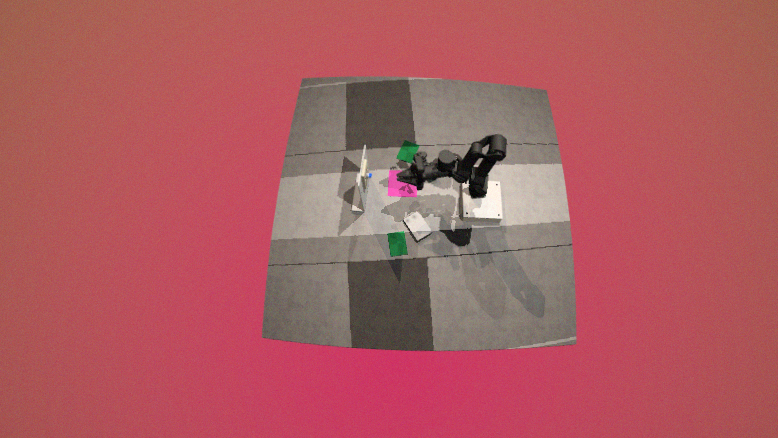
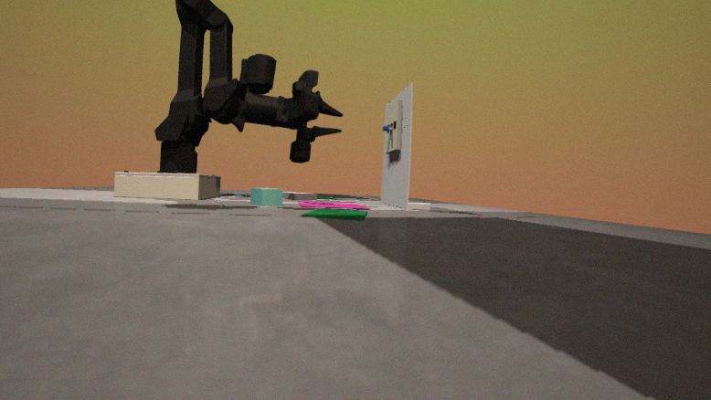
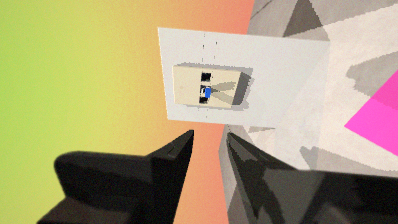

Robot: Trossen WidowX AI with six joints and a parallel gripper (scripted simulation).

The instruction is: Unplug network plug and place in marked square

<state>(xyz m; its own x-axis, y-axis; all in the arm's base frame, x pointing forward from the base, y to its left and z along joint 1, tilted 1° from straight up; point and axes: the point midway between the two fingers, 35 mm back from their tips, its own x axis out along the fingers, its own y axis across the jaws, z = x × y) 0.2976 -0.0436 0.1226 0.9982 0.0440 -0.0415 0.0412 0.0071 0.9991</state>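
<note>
The network plug is 110 mm ahead of my gripper tip and 30 mm to the right of it. Round my gripper tip: magenta marked square: 170 mm below, 50 mm to the right, 30 mm behind; flat grey plate: 170 mm below, 140 mm to the left, 60 mm behind; upright grey panel: 130 mm ahead, 60 mm below, 30 mm to the right.
</note>
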